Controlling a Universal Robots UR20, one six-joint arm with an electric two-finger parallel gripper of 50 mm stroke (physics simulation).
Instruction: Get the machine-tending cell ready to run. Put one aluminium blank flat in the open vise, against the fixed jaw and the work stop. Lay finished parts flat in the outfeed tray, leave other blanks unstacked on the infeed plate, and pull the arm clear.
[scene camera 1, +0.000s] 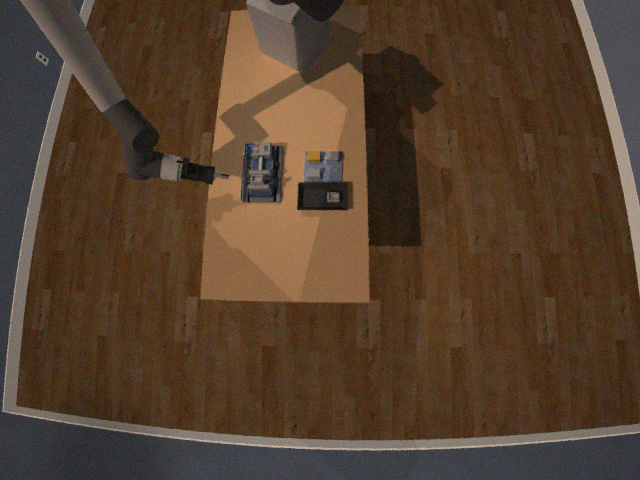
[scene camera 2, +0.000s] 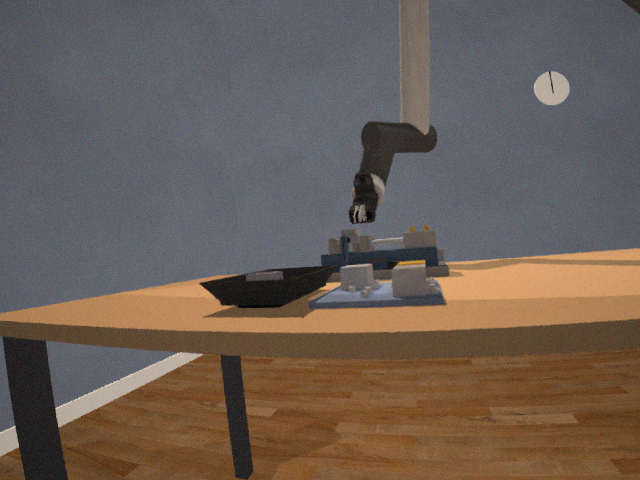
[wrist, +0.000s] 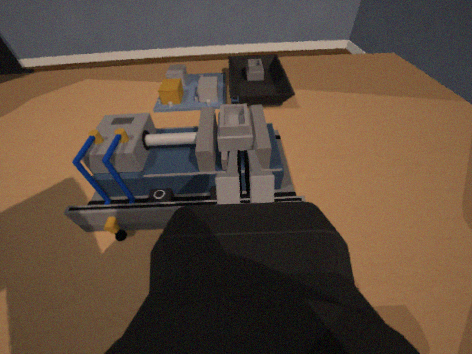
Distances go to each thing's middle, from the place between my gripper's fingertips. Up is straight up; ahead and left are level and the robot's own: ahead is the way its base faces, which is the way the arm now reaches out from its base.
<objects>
Right now the blue vise bed (scene camera 2: 429, 254) is 8 cm behind my hand, 12 cm to the left of it and 11 cm below it. Round my hand: black outfeed tray (scene camera 2: 297, 282) (1 cm ahead, 43 cm to the left, 12 cm below).
</objects>
